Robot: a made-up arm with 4 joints.
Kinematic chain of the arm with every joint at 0, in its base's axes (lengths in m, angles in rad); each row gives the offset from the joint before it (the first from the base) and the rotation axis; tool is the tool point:
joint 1: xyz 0 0 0.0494 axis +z
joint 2: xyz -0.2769 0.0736 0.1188 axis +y
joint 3: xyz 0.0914 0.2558 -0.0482 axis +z
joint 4: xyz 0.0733 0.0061 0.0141 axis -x
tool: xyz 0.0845 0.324 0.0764
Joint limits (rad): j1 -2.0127..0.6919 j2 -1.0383..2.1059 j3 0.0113..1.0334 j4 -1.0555..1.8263
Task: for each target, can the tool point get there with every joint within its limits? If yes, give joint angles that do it. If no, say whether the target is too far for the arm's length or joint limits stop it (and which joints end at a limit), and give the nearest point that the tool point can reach.
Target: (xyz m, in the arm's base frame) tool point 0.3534 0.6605 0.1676
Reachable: yes | joints -0.9891 -0.2223 0.9183 0.0766
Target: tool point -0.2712 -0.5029 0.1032
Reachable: no: joint limits stop it (at a limit: joint 1, joint 3, joint 4) | nearest point 0.2270 -0.2903 0.1343 | short by 0.543 m
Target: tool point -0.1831 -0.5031 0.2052
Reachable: no: joint limits stop it (at a limit: joint 1, joint 3, joint 4) | nearest point 0.2266 -0.2910 0.1884 | short by 0.462 m
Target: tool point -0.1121 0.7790 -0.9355
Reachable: no: too far | nearest point -0.0804 0.5590 -0.2546 | short by 0.716 m
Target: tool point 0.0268 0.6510 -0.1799
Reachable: yes | joints -0.5350 0.6291 0.3094 1.1581
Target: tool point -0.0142 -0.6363 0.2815
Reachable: no: joint limits stop it (at a limit: joint 1, joint 2, joint 3, joint 4) | nearest point 0.2268 -0.2906 0.1966 | short by 0.430 m
